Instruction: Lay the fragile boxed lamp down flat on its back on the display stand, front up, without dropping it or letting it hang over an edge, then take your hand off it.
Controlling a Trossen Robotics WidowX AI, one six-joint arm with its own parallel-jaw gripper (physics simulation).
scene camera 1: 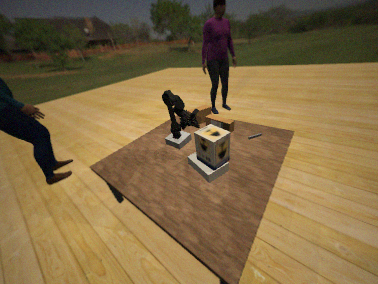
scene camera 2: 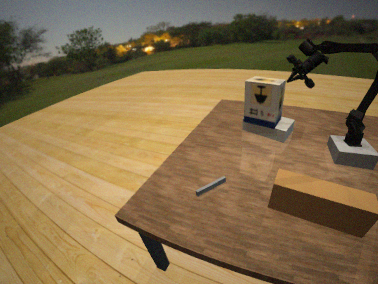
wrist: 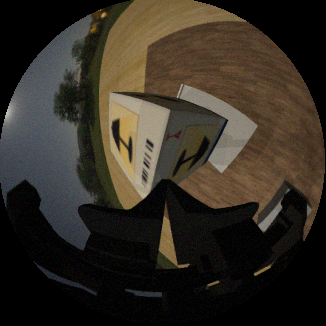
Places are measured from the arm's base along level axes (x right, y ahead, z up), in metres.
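Pixels of known places: gripper, fingertip midpoint: [scene camera 1: 199,127] [scene camera 2: 286,82] [wrist: 165,182]; arm's base, origin of the base link: [scene camera 1: 177,136] [scene camera 2: 352,143].
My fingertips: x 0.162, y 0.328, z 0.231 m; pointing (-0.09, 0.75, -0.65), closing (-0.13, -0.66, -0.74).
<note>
For each thing: its top centre in the pictures, then the offset to it from my fingertips. Level surfaces: height alone.
- brown table, its level: dz -0.296 m
- long brown block, middle of its top: [scene camera 2: 325,189] [scene camera 1: 219,118] dy -0.045, dx -0.532, dz -0.187 m
- thin grey bar, middle of its top: [scene camera 2: 211,183] [scene camera 1: 255,135] dy +0.314, dx -0.461, dz -0.275 m
The boxed lamp [scene camera 1: 212,146] [scene camera 2: 264,102] [wrist: 155,125], a white box with yellow lamp pictures and a blue band at its bottom, stands upright on the pale display stand [scene camera 1: 220,174] [scene camera 2: 286,131] [wrist: 235,131]. It sits toward the side of the stand away from the arm, with a bare strip of stand on the arm's side. Its top faces up. My gripper [scene camera 1: 198,125] [scene camera 2: 288,81] [wrist: 165,182] is shut and empty, its tips beside the box's upper edge on the arm's side. Whether they touch the box I cannot tell.
The arm's pale base block [scene camera 1: 177,142] [scene camera 2: 350,156] stands on the brown table [scene camera 1: 150,170] [scene camera 2: 200,220]. A long brown block [scene camera 1: 220,122] [scene camera 2: 320,202] and another brown block [scene camera 1: 203,114] lie near the base. A thin grey bar [scene camera 1: 255,136] [scene camera 2: 211,186] lies near a table edge. Two people stand beyond the table.
</note>
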